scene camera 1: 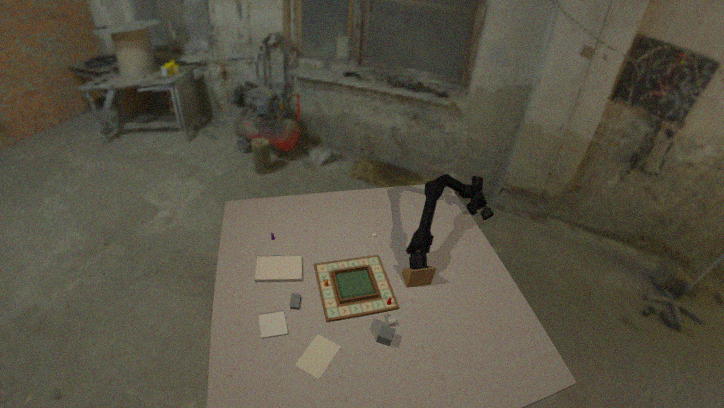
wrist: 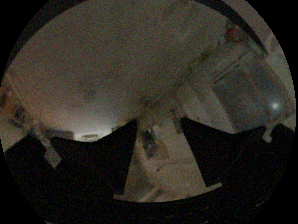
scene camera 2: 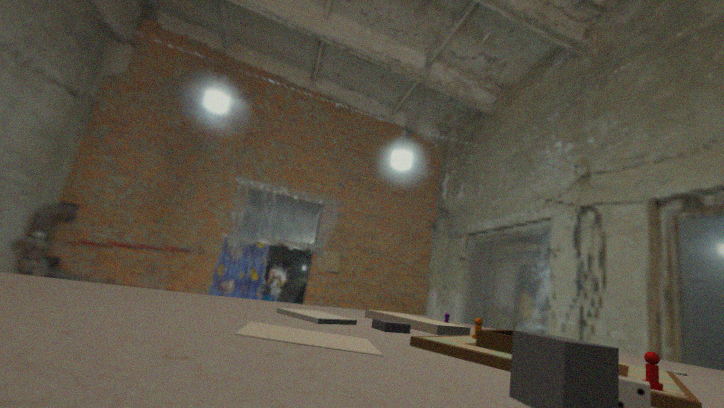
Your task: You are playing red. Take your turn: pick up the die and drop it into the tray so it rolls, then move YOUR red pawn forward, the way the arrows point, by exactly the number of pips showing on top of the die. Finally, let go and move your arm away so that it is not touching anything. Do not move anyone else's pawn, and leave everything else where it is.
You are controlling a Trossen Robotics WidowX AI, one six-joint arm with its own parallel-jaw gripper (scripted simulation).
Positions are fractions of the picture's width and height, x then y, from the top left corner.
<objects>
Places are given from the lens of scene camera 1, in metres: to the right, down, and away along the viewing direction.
flat white box (scene camera 1: 0.40, 0.66): -0.31, 0.27, 1.32
green tray (scene camera 1: 0.49, 0.70): -0.04, 0.33, 1.28
</objects>
